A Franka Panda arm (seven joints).
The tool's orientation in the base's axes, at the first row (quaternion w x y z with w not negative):
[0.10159 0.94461 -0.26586 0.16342]
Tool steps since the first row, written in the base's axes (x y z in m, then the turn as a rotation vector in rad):
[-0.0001 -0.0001 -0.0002 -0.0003 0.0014 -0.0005]
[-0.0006 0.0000 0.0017 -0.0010 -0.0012 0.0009]
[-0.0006 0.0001 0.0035 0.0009 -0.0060 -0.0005]
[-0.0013 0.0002 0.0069 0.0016 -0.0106 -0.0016]
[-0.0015 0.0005 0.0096 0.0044 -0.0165 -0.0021]
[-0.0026 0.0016 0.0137 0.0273 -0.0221 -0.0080]
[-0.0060 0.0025 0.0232 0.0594 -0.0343 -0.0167]
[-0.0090 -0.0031 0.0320 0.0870 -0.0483 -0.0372]
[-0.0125 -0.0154 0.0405 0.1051 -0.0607 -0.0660]
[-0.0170 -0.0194 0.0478 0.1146 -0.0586 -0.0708]
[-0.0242 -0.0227 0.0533 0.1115 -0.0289 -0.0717]
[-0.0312 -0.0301 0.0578 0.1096 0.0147 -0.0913]
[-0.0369 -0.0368 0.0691 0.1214 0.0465 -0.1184]
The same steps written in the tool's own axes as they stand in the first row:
[-0.0001 0.0001 0.0002 -0.0011 -0.0011 0.0000]
[0.0001 0.0005 -0.0017 0.0001 0.0016 -0.0008]
[0.0007 0.0006 -0.0034 0.0034 0.0045 0.0024]
[0.0014 0.0013 -0.0068 0.0057 0.0079 0.0048]
[0.0020 0.0014 -0.0094 0.0105 0.0113 0.0077]
[0.0021 0.0015 -0.0138 0.0294 0.0031 0.0205]
[0.0024 0.0036 -0.0237 0.0579 -0.0048 0.0402]
[0.0058 0.0108 -0.0311 0.0792 -0.0100 0.0701]
[0.0118 0.0239 -0.0364 0.0892 -0.0123 0.1048]
[0.0128 0.0304 -0.0432 0.0941 -0.0197 0.1111]
[0.0105 0.0376 -0.0492 0.0773 -0.0430 0.1028]
[0.0100 0.0480 -0.0531 0.0482 -0.0806 0.1084]
[0.0126 0.0579 -0.0631 0.0330 -0.1164 0.1276]

